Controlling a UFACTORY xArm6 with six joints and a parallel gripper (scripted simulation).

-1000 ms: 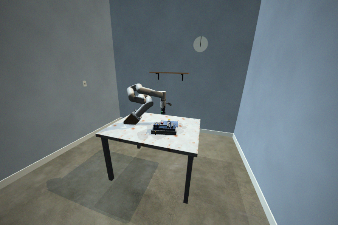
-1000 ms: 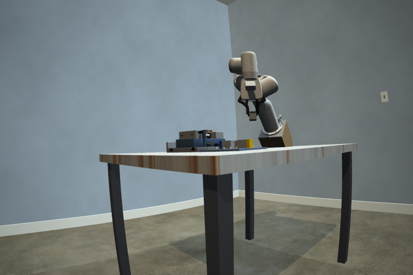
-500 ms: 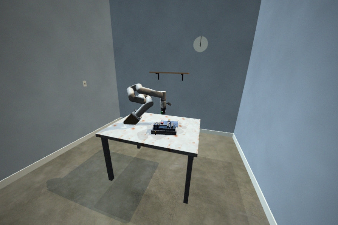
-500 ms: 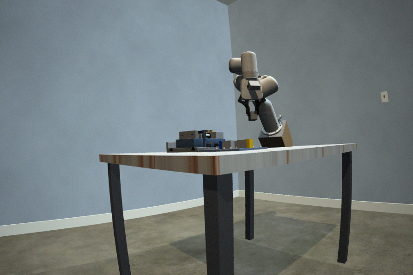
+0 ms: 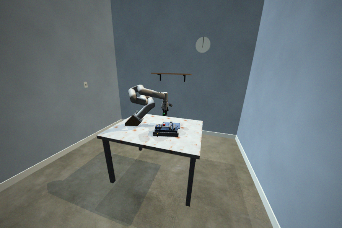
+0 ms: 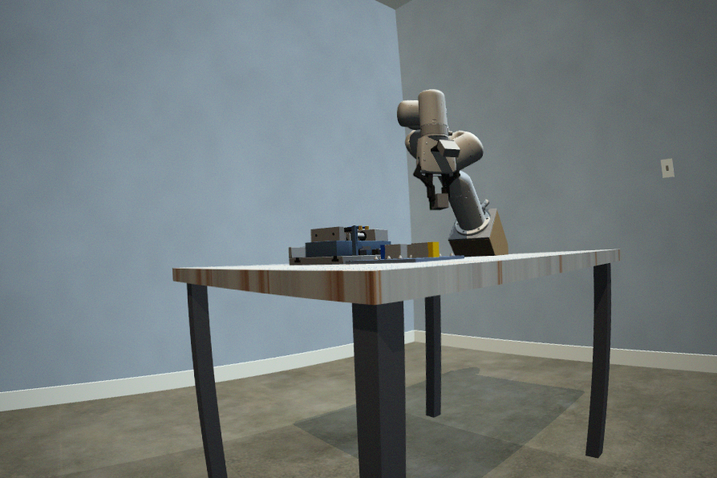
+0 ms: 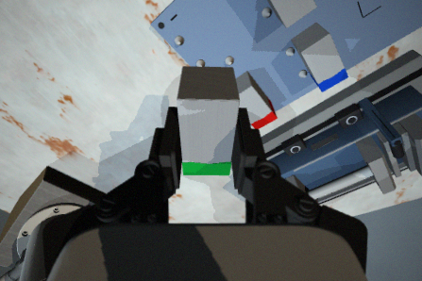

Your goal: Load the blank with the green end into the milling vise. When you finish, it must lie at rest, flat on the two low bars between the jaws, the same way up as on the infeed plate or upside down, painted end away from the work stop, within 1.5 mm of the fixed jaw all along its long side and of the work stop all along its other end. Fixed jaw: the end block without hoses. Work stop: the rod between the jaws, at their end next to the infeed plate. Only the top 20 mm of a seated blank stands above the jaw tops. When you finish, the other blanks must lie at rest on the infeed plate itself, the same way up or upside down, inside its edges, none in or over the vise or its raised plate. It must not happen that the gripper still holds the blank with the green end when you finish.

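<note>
The green-ended blank is 2 cm below my hand. From my hand the other things lie so: red-ended blank (15 cm below, 8 cm to the right, 4 cm ahead); blue-ended blank (15 cm below, 12 cm ahead, 4 cm to the right); yellow-ended blank (15 cm below, 8 cm ahead, 4 cm to the left).
</note>
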